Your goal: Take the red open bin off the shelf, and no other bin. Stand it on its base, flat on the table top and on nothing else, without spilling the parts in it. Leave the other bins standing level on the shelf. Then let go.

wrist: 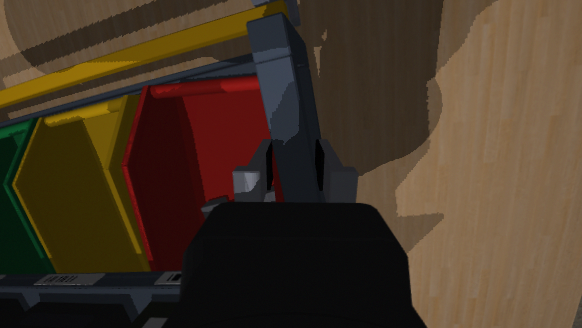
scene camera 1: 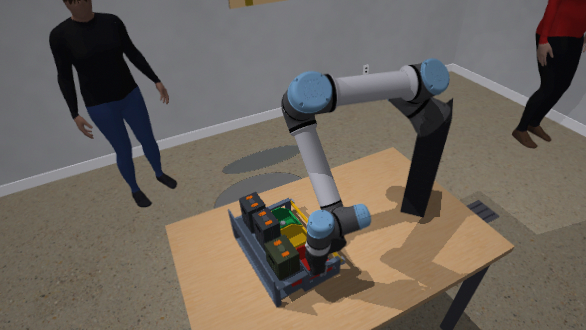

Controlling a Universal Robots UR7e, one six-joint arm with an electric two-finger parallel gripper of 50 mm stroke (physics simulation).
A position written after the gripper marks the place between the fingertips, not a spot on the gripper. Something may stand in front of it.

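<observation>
Through the wrist camera you'd see the gripper [wrist: 295, 154], and there's a yellow bin [wrist: 70, 183] as well as a red open bin [wrist: 186, 139].
</observation>
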